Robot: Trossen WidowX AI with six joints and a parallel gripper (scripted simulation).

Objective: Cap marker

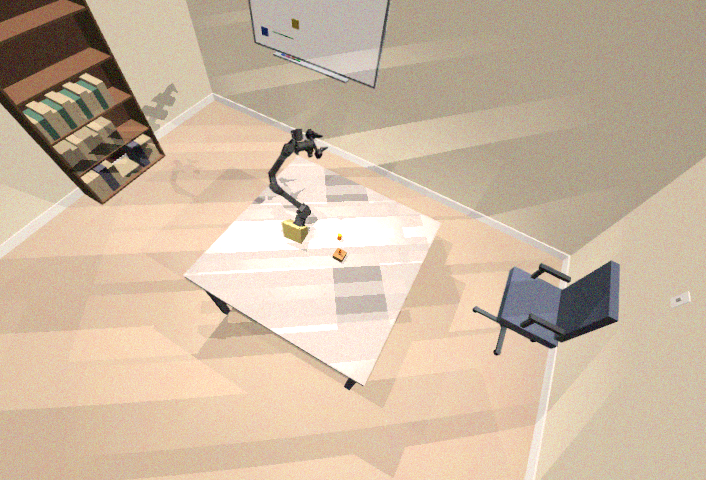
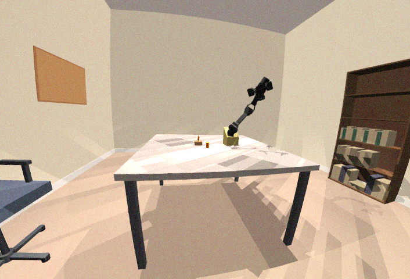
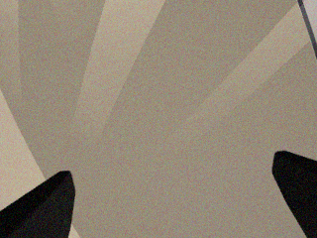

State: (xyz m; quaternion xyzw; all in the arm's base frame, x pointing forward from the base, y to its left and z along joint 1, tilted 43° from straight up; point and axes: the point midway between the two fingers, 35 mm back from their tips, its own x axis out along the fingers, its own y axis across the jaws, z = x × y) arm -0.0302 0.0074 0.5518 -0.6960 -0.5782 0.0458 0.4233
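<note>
Now: the orange cap 480 mm below my gripper tip, 340 mm ahead of it and 260 mm to the right of it. The rest, counted from my gripper tip: holder block (490 mm below, 430 mm ahead, 370 mm to the right).
</note>
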